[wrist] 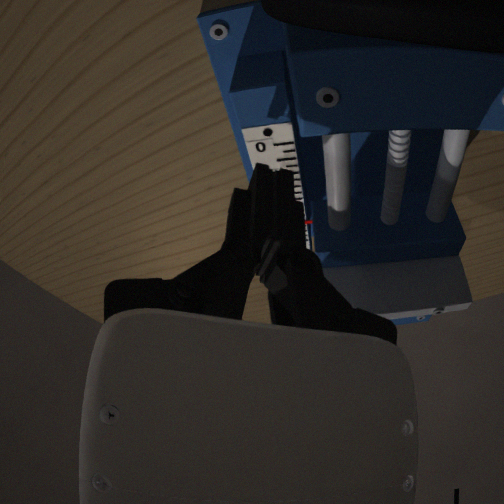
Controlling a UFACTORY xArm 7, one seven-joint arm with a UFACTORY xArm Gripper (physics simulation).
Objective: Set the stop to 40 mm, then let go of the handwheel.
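My black gripper [272, 172] is shut with its fingertips together and nothing between them. It hangs over the white scale strip [277, 155] on the left side of the blue stop fixture [360, 125]. The scale shows a "0" mark and tick lines; my fingers hide most of the lower ticks. A small red pointer mark [308, 222] shows at the scale's right edge, just right of my fingers. A threaded lead screw [397, 175] runs between two smooth guide rods [337, 180] into a blue carriage block [390, 240]. A large black shape, possibly the handwheel [390, 20], fills the top right.
The fixture stands on a wooden table top [100, 150]. A grey end plate [400, 290] closes the near end of the fixture. My grey wrist housing [245, 410] fills the bottom of the view.
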